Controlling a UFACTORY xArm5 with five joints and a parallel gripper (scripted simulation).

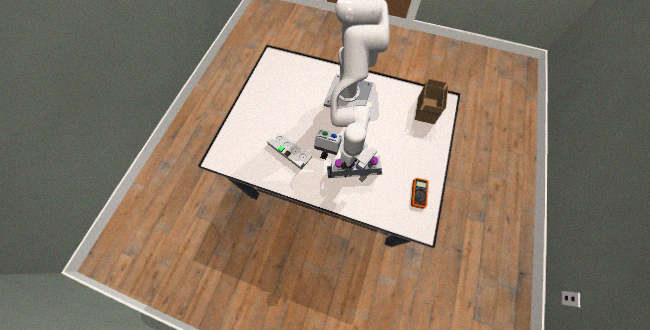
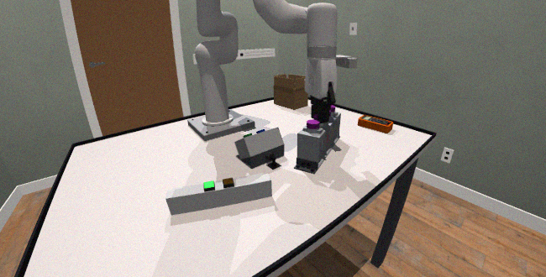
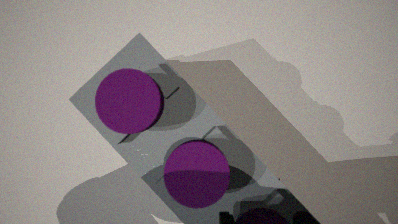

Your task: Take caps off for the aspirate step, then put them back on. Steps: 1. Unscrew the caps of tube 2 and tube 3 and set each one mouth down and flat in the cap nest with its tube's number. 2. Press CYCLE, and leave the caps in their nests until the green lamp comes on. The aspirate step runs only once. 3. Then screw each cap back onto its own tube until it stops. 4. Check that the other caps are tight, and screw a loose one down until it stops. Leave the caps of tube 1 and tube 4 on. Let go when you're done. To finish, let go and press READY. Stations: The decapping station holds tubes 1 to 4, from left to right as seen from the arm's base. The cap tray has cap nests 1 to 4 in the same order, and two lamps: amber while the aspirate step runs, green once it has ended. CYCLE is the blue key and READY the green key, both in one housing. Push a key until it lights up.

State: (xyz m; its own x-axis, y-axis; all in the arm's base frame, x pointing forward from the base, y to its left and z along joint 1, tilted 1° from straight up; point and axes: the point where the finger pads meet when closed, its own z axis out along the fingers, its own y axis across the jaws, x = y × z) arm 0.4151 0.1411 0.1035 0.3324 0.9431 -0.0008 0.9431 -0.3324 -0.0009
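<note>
Right now my hand is 5 cm to the right of the purple cap, 2 cm past it and 1 cm above it. From my hand the other things lie so: key housing (14 cm to the right, 10 cm behind, 8 cm below); blue key (12 cm to the right, 12 cm behind, 6 cm below); grey decapping station (13 cm below, 2 cm to the left, 1 cm behind).
</note>
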